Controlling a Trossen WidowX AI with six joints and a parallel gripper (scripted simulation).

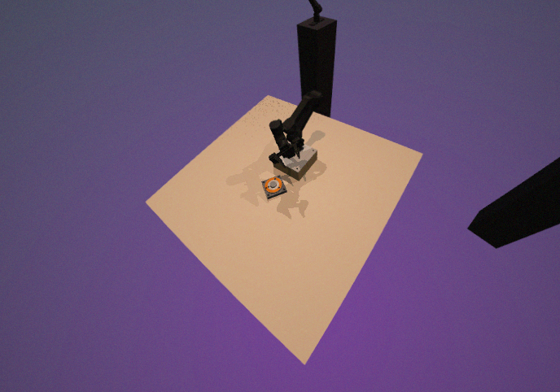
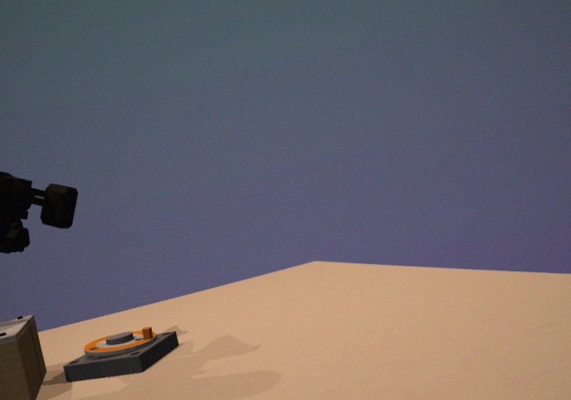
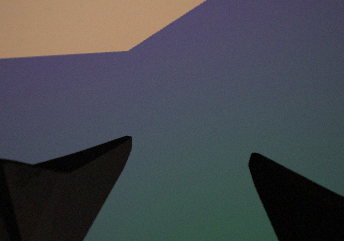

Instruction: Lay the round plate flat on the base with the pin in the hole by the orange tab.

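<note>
My gripper tip is 250 mm above the base, 110 mm to the left of it and 80 mm short of it.
</note>
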